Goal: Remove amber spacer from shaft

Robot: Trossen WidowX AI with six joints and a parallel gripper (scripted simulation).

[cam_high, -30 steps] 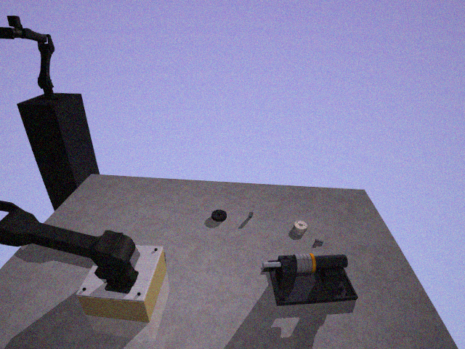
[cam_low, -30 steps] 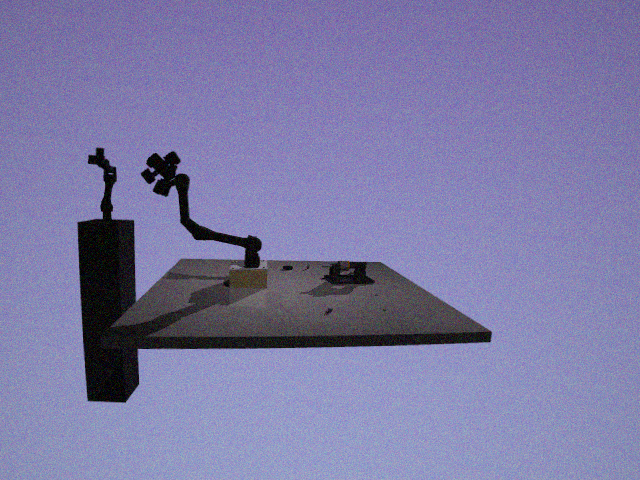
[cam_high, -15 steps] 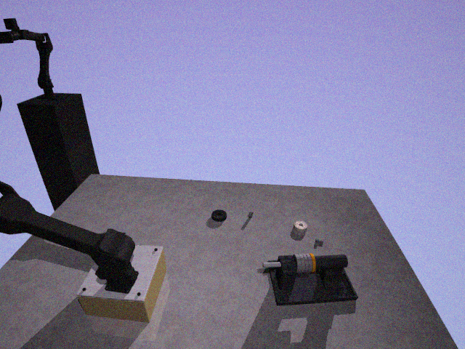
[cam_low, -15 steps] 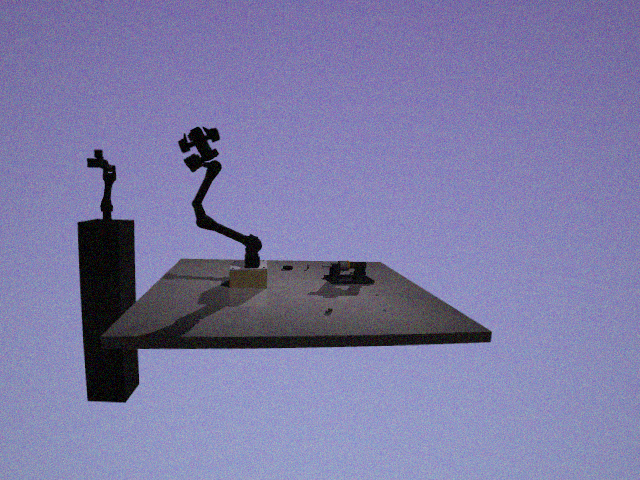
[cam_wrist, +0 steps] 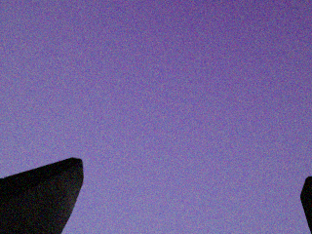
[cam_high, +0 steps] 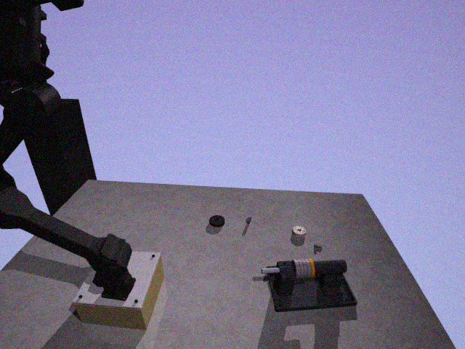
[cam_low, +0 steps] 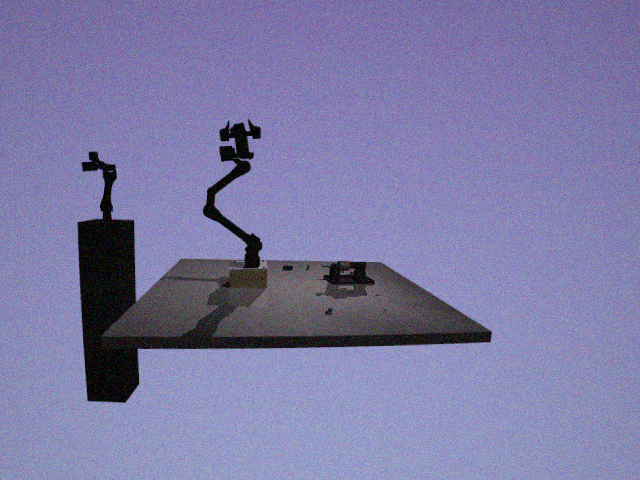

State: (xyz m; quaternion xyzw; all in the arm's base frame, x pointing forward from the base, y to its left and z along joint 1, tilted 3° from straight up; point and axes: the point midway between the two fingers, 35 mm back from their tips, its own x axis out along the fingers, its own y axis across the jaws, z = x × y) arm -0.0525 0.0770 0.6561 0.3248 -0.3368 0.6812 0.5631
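The grey spacer is 54 cm ahead of my gripper tip, 8 cm to the left of it and 70 cm below it. Also, from my gripper tip: amber spacer 57 cm ahead, 8 cm to the left, 70 cm below; grey shaft 54 cm ahead, 8 cm to the left, 70 cm below; white ring 57 cm ahead, 32 cm to the left, 77 cm below.
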